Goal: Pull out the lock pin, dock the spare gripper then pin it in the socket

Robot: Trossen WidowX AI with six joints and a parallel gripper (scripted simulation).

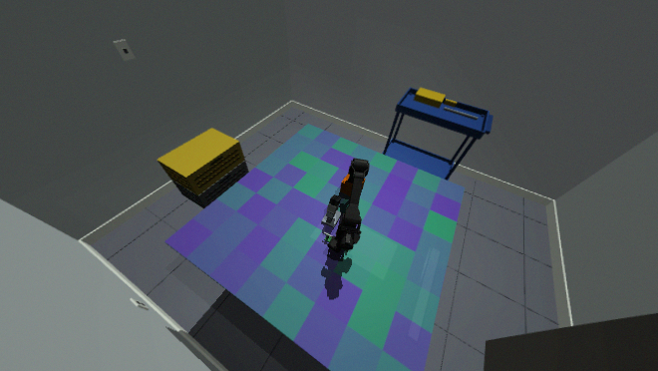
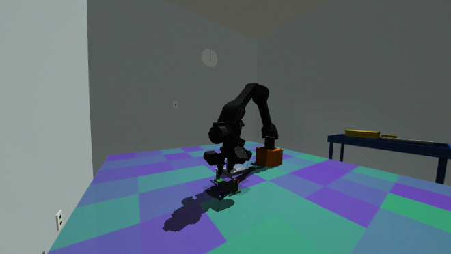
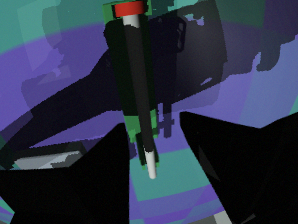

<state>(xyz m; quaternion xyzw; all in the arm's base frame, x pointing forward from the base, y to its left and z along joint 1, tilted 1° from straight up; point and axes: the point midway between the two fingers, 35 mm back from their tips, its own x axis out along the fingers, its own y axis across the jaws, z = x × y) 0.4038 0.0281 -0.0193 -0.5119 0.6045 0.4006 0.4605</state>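
My gripper tip is 1 cm to the right of the green cradle and 3 cm above it. Also, from my gripper tip: grey mount (13 cm behind, 7 cm to the right); then spare gripper (14 cm behind, 7 cm to the right, 7 cm above).
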